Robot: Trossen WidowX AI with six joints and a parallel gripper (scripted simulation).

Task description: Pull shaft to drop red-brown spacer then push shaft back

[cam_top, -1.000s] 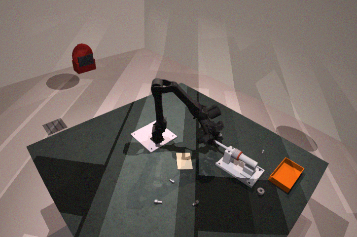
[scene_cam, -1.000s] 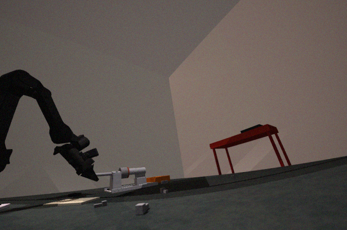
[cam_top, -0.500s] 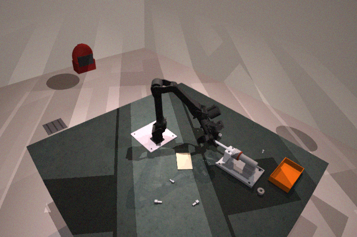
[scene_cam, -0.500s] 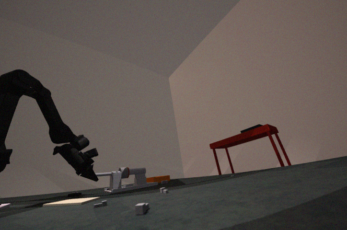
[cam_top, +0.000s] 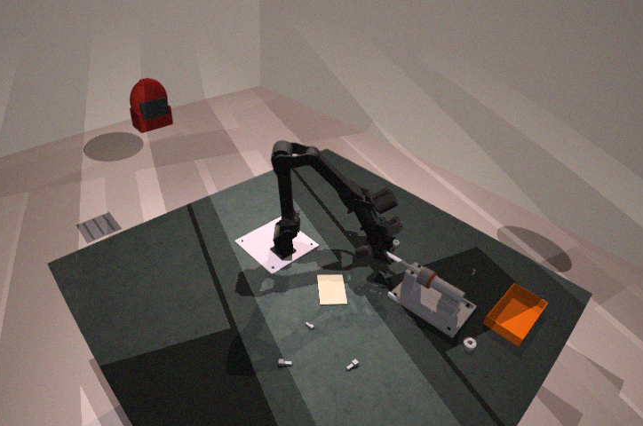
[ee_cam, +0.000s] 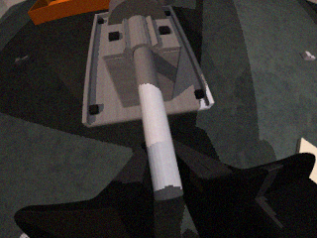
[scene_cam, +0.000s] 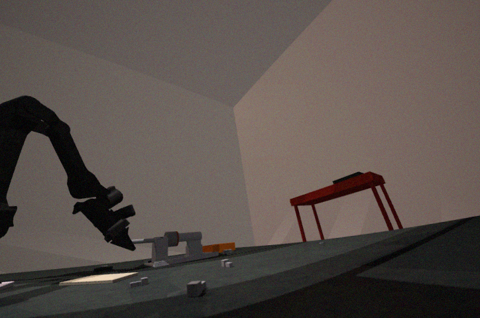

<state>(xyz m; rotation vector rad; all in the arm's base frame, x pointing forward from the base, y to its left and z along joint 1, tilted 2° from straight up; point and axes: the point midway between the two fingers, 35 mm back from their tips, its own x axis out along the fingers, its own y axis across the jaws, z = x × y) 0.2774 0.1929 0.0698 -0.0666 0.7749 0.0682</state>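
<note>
My gripper tip is now 6 cm short of the shaft and 2 cm below it. Round my gripper tip: orange tray (37 cm ahead, 17 cm to the left, 5 cm below); cream pad (7 cm behind, 19 cm to the right, 5 cm below).
</note>
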